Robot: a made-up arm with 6 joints.
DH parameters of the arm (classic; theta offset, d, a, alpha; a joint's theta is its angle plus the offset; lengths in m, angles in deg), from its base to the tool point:
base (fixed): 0 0 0 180
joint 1: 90 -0.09 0.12 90
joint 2: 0 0.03 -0.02 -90
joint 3: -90 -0.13 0.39 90
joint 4: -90 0.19 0.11 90
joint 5: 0 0.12 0.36 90
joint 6: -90 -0.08 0.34 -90
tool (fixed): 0 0.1 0 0
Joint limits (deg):
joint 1: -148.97..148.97
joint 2: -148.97..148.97
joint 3: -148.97..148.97
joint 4: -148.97..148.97
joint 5: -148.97..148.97
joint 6: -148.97..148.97
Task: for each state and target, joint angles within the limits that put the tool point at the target. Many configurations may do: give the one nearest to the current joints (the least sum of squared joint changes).
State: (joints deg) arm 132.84 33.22 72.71 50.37 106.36 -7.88
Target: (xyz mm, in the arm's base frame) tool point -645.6 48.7 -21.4
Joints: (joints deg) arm 144.18 6.52 73.48 58.50 116.35 -39.47
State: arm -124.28 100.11 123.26 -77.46 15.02 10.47
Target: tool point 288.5 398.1 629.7
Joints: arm -111.81 56.40 85.74 -63.97 -1.64 36.67
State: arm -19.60 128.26 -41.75 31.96 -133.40 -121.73
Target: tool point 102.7 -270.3 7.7
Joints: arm -20.93 141.95 -45.36 -6.83 -141.42 -148.97
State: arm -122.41 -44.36 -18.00 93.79 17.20 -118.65
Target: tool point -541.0 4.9 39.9
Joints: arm -127.80 -38.31 -25.13 84.95 22.21 -113.07
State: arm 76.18 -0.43 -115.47 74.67 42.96 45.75
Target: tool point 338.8 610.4 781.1
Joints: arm 73.88 40.20 -84.33 62.88 46.17 7.43
